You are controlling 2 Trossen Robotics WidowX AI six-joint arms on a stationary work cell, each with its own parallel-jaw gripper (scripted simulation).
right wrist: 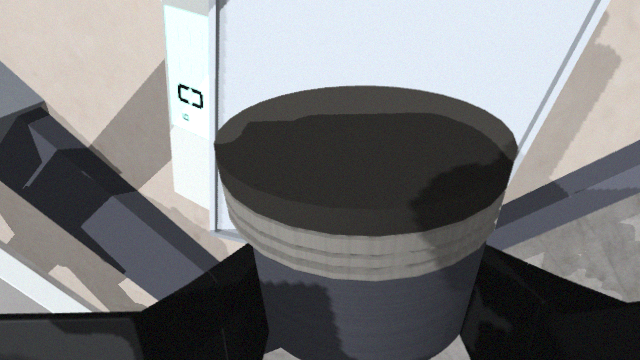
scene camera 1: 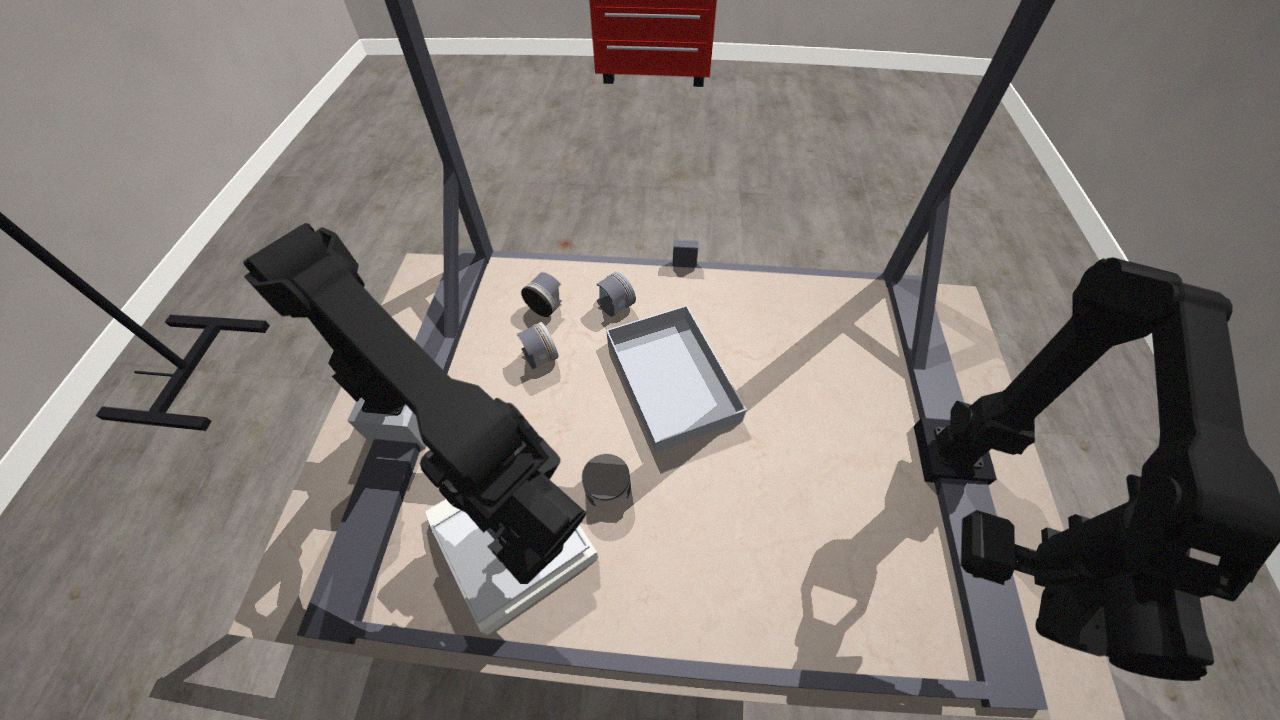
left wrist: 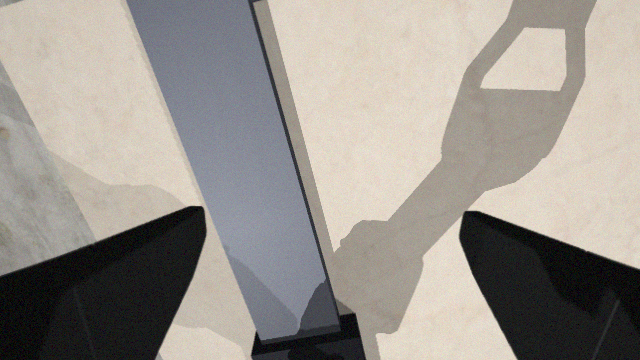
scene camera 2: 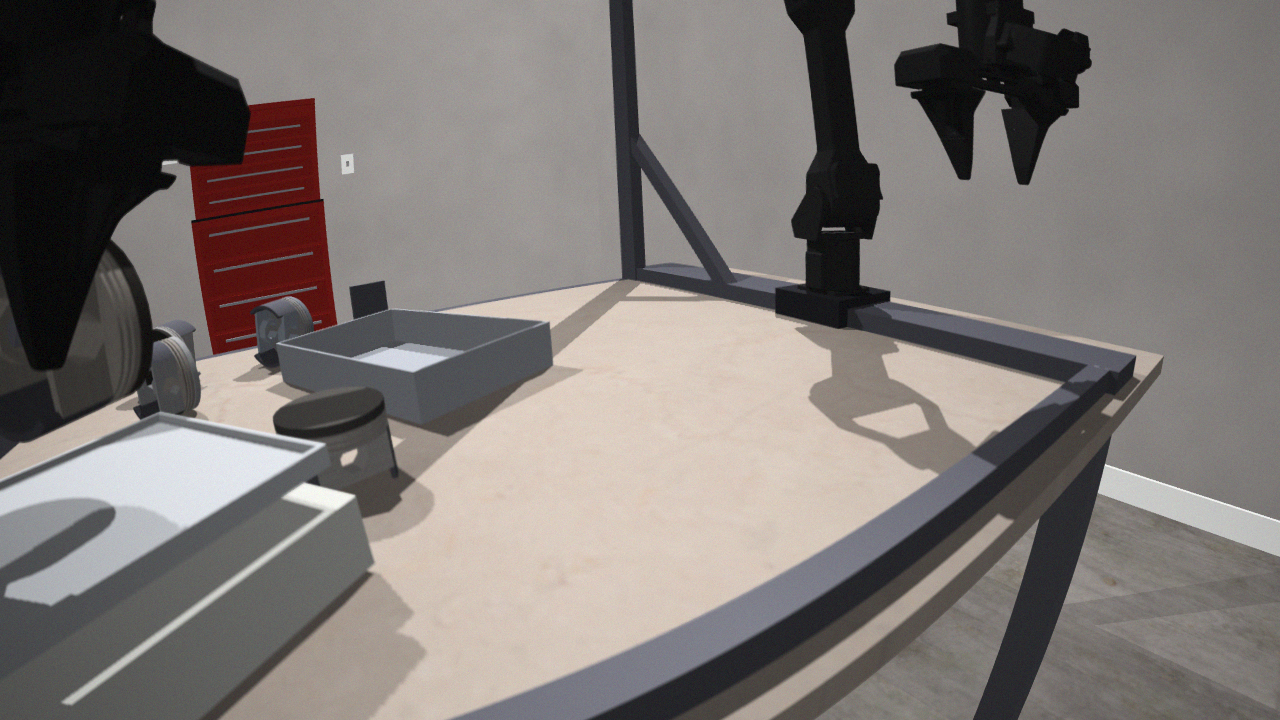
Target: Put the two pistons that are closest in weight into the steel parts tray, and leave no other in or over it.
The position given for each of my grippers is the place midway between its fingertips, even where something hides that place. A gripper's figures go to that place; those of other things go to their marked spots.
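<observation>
A steel parts tray (scene camera 1: 681, 392) and a scale (scene camera 1: 506, 613) are there, their marked spots 44 cm apart. My right gripper (scene camera 1: 491, 528) sits 70 cm from the lens, while my left gripper (scene camera 1: 1011, 584) is 74 cm from the lens. The scale is at 76 cm from the lens. As for the tray, it is 90 cm from the lens, so my right gripper is nearer to the lens than the steel parts tray.
</observation>
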